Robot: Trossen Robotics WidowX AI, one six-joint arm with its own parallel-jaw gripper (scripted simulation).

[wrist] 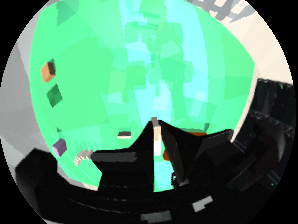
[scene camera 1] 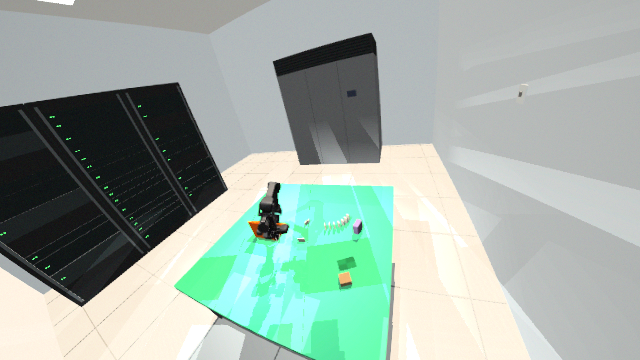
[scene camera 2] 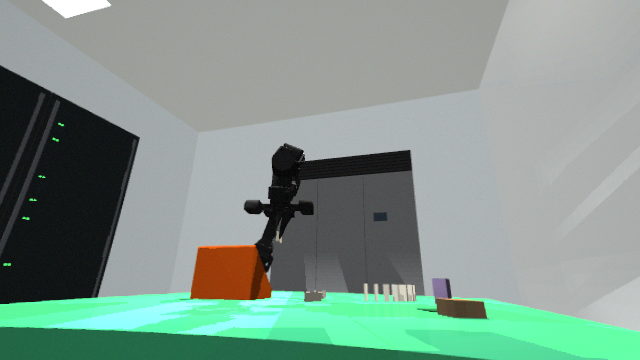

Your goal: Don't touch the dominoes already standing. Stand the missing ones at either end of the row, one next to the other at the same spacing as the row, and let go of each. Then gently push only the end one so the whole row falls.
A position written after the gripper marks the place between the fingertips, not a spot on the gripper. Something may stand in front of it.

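An orange-brown block (scene camera 2: 456, 308) is part of the scene, and so is a domino, carried by the gripper (scene camera 2: 277, 238). The wrist view shows the gripper (wrist: 154, 123) as well.
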